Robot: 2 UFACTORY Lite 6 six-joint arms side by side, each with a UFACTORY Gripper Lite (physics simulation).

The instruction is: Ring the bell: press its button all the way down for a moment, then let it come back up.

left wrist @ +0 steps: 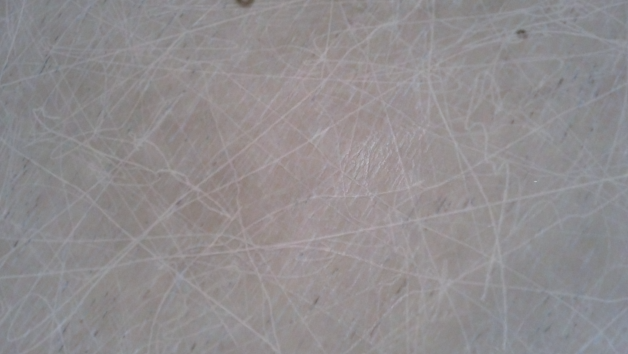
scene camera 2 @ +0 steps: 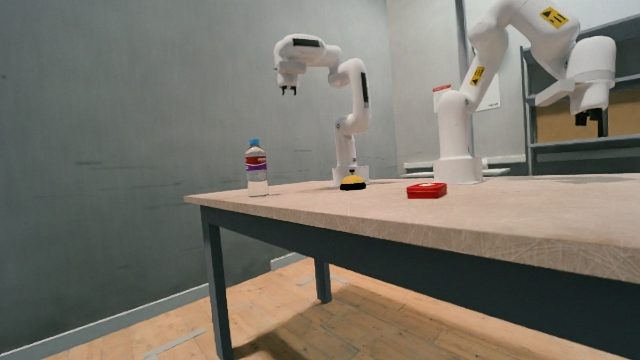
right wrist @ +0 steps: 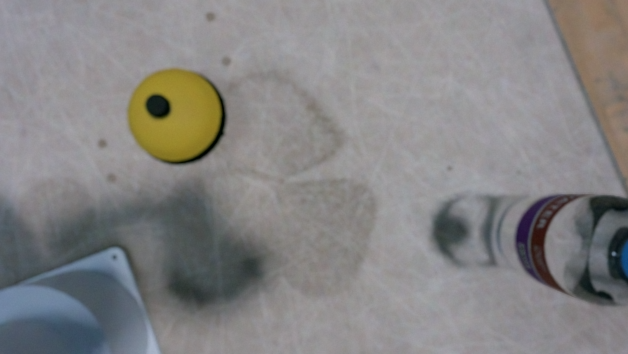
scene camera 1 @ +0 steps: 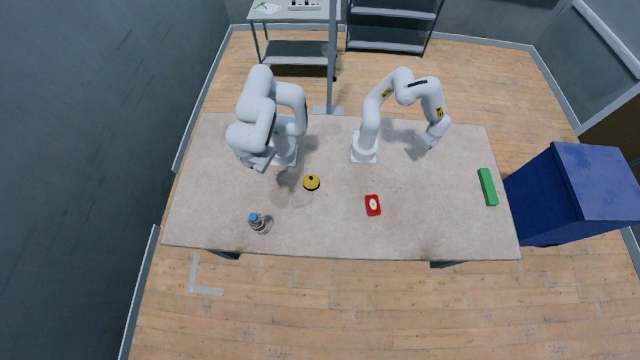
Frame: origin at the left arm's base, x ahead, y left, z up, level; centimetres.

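Seen in the pictures: left end effector, tool point: (scene camera 2: 587, 118); right end effector, tool point: (scene camera 2: 289, 91); left arm's base, origin of the base link: (scene camera 2: 455, 183) (scene camera 1: 363, 152); right arm's base, origin of the base link: (right wrist: 81, 338) (scene camera 1: 283, 155).
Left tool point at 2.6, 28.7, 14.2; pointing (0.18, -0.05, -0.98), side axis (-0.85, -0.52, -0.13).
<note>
Offsets run from my left tool point to a thing's top centre, as dx, dy, dz. Level surfaces: height alone.
The bell is a yellow dome on a black base @[+16.8, -54.0, -7.6] (scene camera 1: 311, 184) (scene camera 2: 353, 181) (right wrist: 185, 130), upright on the table @[dz -14.2] (scene camera 1: 425, 225) (scene camera 2: 525, 210). Its black button @[+16.8, -54.0, -7.6] (scene camera 1: 311, 177) (scene camera 2: 352, 172) (right wrist: 158, 106) stands up from the top. My right gripper (scene camera 2: 288, 91) is open and empty, high above the table and to the left of the bell in scene camera 2. My left gripper (scene camera 2: 588, 119) looks open and empty, raised above the table at the far right of that view, well away from the bell. The fingers do not show in either wrist view.
A water bottle with a blue cap @[+40.6, -74.0, +4.4] (scene camera 1: 259, 224) (scene camera 2: 257, 172) (right wrist: 555, 245) stands near the front left. A red box @[+26.7, -25.1, -11.8] (scene camera 1: 372, 205) (scene camera 2: 426, 190) lies right of the bell. A green block @[+14.1, +35.8, -11.1] (scene camera 1: 488, 187) lies near the right edge, beside a blue bin (scene camera 1: 550, 200).
</note>
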